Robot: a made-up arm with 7 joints. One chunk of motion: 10 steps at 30 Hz.
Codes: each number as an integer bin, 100 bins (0 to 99) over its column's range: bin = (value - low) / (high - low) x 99, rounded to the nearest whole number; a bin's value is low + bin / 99 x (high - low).
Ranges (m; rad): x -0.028..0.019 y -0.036..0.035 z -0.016..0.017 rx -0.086..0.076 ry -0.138..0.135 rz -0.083..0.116
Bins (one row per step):
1: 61 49 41 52 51 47
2: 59 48 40 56 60 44
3: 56 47 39 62 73 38
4: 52 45 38 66 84 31
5: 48 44 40 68 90 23
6: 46 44 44 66 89 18
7: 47 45 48 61 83 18
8: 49 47 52 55 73 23
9: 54 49 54 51 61 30
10: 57 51 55 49 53 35
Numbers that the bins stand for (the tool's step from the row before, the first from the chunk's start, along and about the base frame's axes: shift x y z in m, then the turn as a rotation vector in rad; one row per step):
1: 0.00096 -0.00086 -0.00233 -0.00091 0.00264 0.01147
2: 0.00001 -0.00158 -0.00267 0.00564 0.02745 0.00544
3: -0.00141 -0.00229 -0.00300 0.01545 0.06330 -0.00662
4: -0.00331 -0.00373 -0.00333 0.02200 0.09364 -0.02069
5: -0.00521 -0.00444 -0.00267 0.02527 0.11018 -0.03677
6: -0.00616 -0.00444 -0.00133 0.02200 0.10742 -0.04682
7: -0.00569 -0.00373 0.00000 0.01382 0.09088 -0.04682
8: -0.00474 -0.00229 0.00133 0.00400 0.06330 -0.03677
9: -0.00236 -0.00086 0.00200 -0.00255 0.03021 -0.02270
10: -0.00094 0.00058 0.00233 -0.00582 0.00815 -0.01265

